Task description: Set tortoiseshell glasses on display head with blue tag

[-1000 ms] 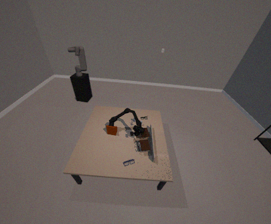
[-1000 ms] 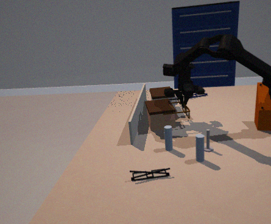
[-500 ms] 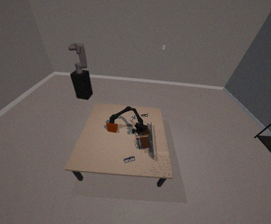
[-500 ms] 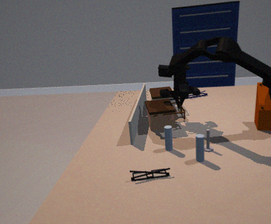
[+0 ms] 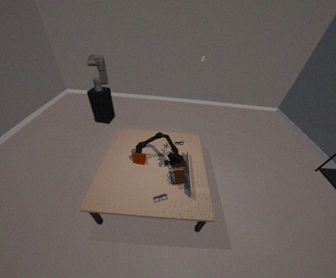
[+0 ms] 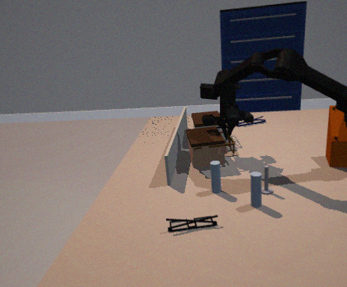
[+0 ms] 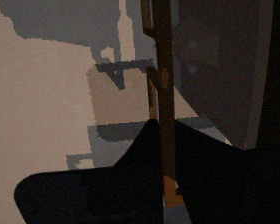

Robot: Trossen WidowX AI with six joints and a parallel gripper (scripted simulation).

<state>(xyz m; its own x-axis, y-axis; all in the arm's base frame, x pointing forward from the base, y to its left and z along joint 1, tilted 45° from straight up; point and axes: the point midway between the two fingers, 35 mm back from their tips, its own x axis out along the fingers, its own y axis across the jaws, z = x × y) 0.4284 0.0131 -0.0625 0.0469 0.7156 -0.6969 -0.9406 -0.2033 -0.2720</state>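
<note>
Right now the brown-topped display head is 6 cm to the left of my gripper tip, 5 cm ahead of it and 1 cm below it. From my gripper tip the other things lie so: grey upright panel (20 cm ahead, 3 cm to the right, 1 cm below); then thin post (28 cm to the left, 15 cm behind, 4 cm below).
</note>
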